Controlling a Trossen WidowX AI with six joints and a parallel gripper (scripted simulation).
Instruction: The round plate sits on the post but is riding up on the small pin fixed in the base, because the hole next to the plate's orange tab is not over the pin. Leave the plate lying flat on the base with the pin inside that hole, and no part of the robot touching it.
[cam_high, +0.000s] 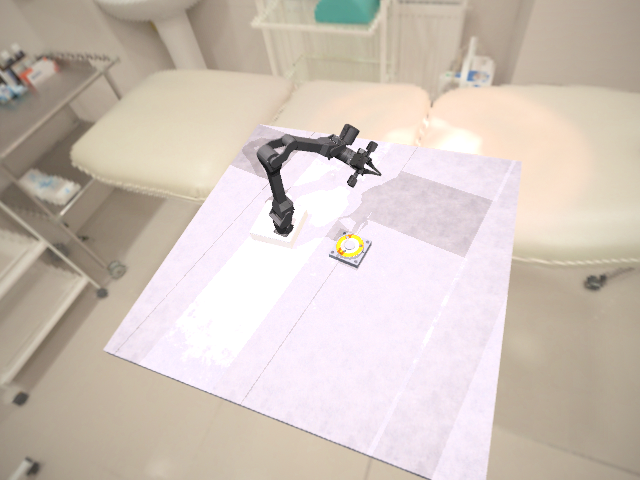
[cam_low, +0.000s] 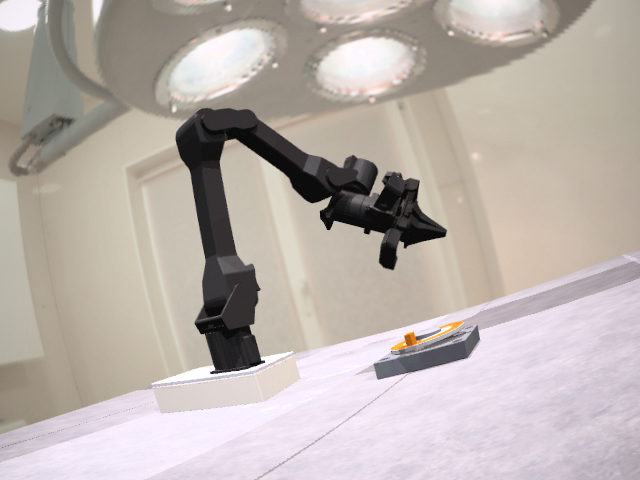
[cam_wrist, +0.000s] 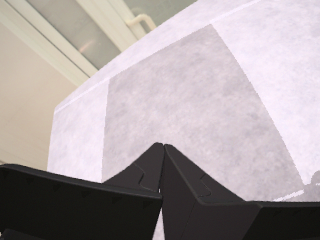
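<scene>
Right now my gripper tip is 28 cm to the left of the round plate, 14 cm above it and 2 cm past it. Round my gripper tip: square grey base: 26 cm to the right, 15 cm below, 1 cm behind.
</scene>
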